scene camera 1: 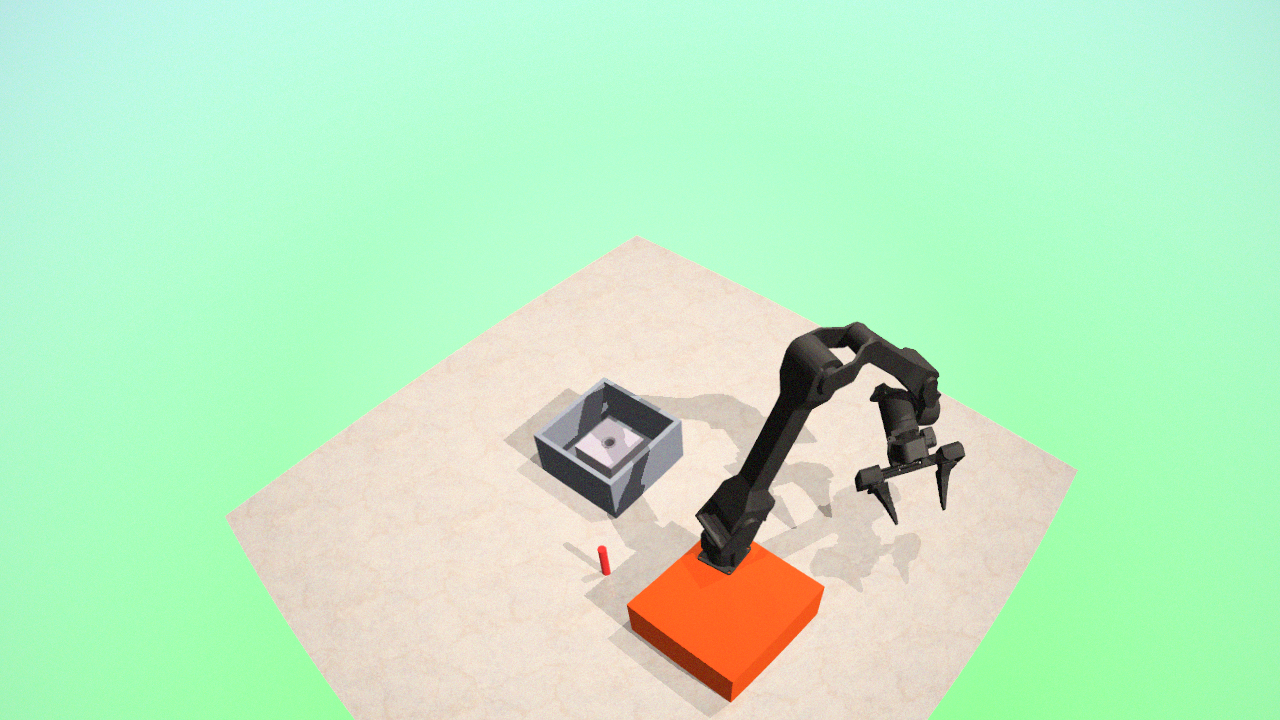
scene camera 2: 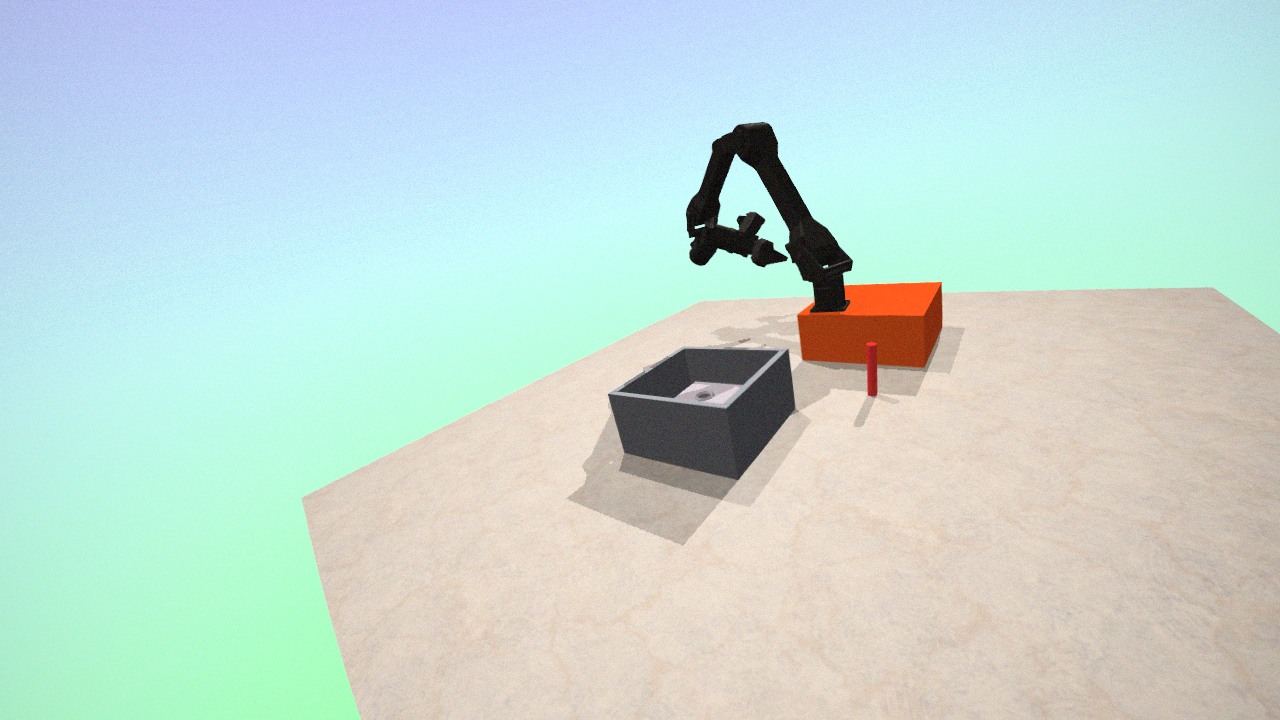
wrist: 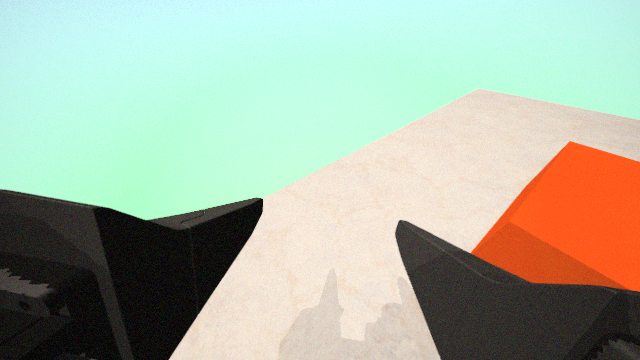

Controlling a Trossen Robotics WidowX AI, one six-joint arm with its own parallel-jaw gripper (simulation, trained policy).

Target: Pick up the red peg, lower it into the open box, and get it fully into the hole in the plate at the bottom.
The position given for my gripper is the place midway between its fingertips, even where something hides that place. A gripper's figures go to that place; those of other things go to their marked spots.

Labels:
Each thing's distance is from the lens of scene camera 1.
my gripper [scene camera 1: 920, 517]: 1.21 m
grey box [scene camera 1: 662, 432]: 1.38 m

